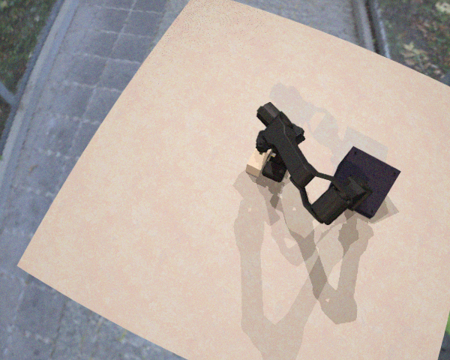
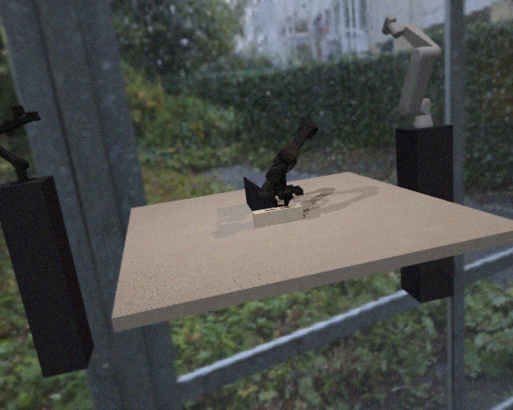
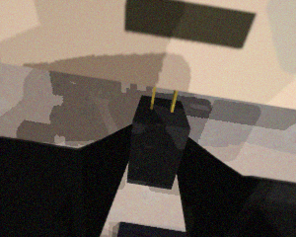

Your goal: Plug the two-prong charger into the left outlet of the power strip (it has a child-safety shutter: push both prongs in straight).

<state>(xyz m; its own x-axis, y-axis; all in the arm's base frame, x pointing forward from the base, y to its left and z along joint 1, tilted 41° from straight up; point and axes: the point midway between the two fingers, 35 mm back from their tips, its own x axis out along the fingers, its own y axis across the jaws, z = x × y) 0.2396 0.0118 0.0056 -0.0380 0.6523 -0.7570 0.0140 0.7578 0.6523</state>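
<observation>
Right now my gripper tip is 2 cm short of the black two-prong charger and 1 cm below it.
</observation>
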